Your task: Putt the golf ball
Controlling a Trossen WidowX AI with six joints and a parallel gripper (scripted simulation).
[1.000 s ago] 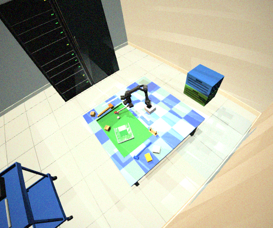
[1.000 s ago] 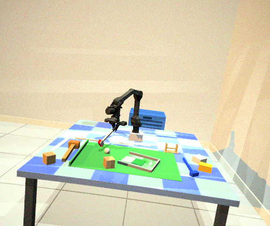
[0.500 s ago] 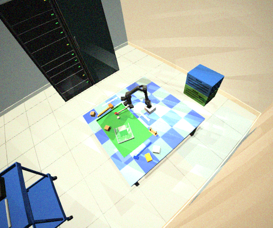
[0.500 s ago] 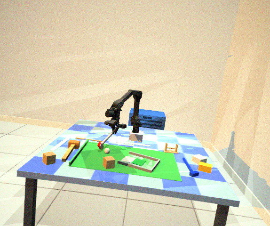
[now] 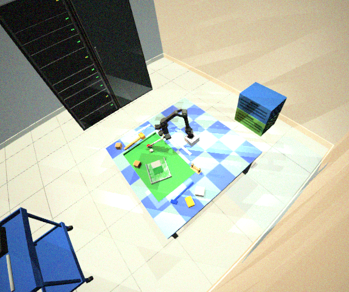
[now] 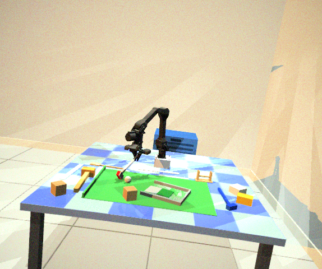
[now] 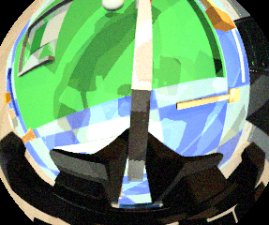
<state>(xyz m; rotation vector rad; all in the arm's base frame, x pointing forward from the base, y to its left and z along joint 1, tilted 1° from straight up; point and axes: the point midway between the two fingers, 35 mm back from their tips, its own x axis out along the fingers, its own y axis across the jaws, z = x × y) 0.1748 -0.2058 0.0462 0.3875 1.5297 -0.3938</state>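
Right now the red putter is 11 cm ahead of my gripper tip, 5 cm to the right of it and 1 cm below it. The rest, counted from my gripper tip: white golf ball 23 cm ahead, 6 cm to the right, 5 cm below; then small wooden rack 48 cm to the left, 10 cm ahead, 4 cm below; then blue tool 54 cm to the left, 38 cm ahead, 6 cm below.
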